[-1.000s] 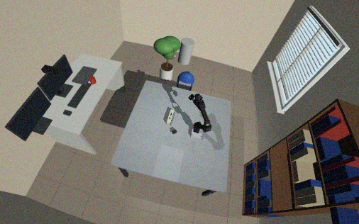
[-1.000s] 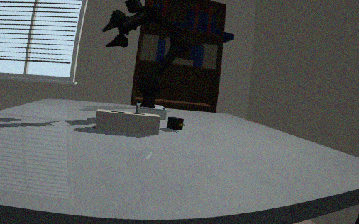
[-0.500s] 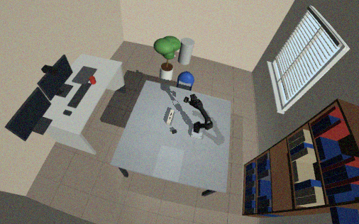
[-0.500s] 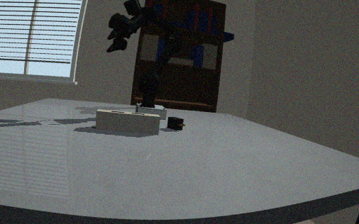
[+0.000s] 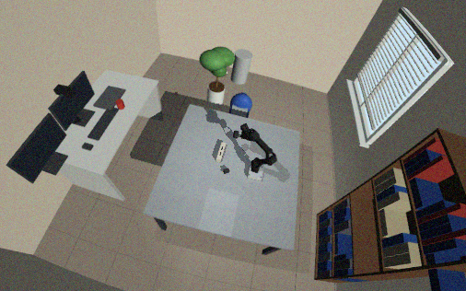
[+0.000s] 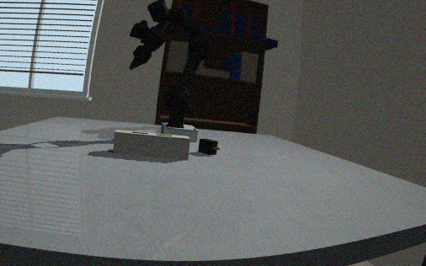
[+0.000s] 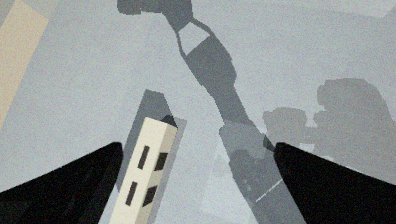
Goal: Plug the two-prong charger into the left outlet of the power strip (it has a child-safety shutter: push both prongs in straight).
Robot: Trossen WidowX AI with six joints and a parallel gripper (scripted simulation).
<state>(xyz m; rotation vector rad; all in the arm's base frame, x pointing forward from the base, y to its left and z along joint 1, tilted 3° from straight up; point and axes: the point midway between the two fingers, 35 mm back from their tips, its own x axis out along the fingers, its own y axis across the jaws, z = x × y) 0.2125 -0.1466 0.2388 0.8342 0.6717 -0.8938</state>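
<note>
Right now my gripper tip is 270 mm to the right of the dark grey charger, 230 mm above it and 20 mm short of it.
</note>
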